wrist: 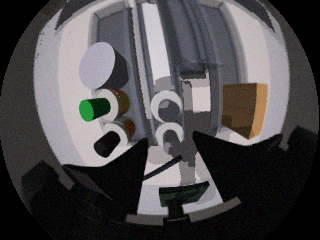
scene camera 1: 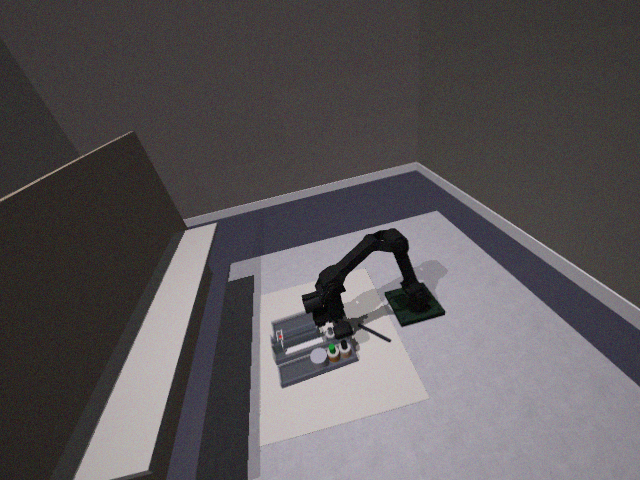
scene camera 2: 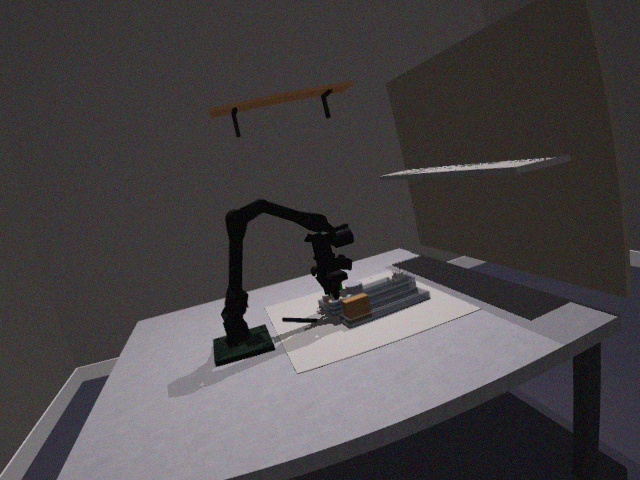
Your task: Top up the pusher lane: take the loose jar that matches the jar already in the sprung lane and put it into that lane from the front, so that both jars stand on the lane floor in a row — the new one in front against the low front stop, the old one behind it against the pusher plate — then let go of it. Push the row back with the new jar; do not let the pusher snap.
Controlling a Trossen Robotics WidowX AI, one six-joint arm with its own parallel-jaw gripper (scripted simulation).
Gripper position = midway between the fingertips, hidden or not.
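Orange box [wrist: 244,105], grey lane rack [scene camera 1: 307,333]: both seen. My gripper [scene camera 2: 334,298]: open, holding nothing. Gripper also in scene camera 1 [scene camera 1: 339,328] and in the wrist view [wrist: 170,138].
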